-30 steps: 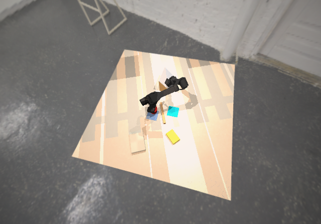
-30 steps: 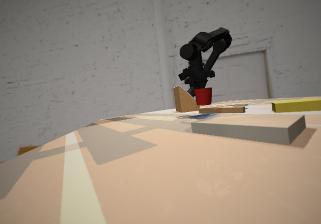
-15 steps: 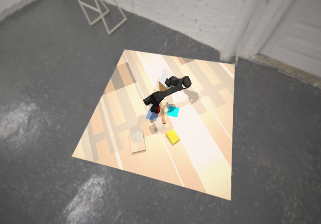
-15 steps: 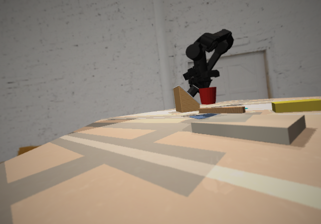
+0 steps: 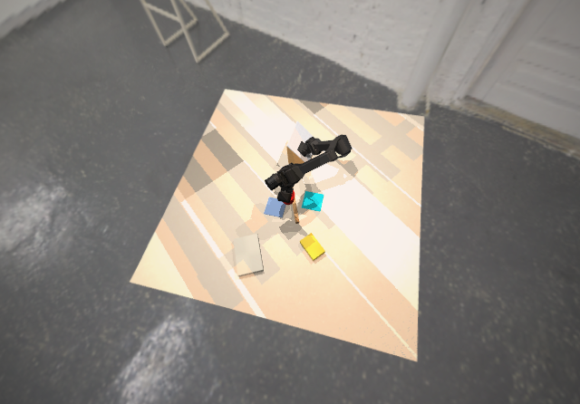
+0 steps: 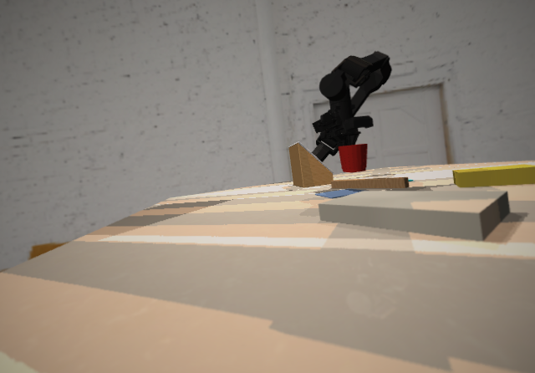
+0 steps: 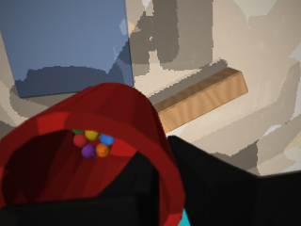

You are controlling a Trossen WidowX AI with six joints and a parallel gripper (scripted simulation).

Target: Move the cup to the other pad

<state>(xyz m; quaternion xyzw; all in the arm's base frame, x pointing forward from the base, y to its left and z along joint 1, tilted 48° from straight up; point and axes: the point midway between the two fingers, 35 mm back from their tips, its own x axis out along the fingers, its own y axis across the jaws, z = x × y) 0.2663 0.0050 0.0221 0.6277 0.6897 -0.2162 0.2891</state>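
Now: gripper tip 12 cm to the right of the cyan pad, 9 cm above it and 3 cm past it. The rest, counted from my gripper tip: wooden bar (8 cm below, 3 cm to the left, 2 cm ahead); then blue pad (9 cm below, 7 cm ahead, 6 cm to the right); then red cup (3 cm ahead).
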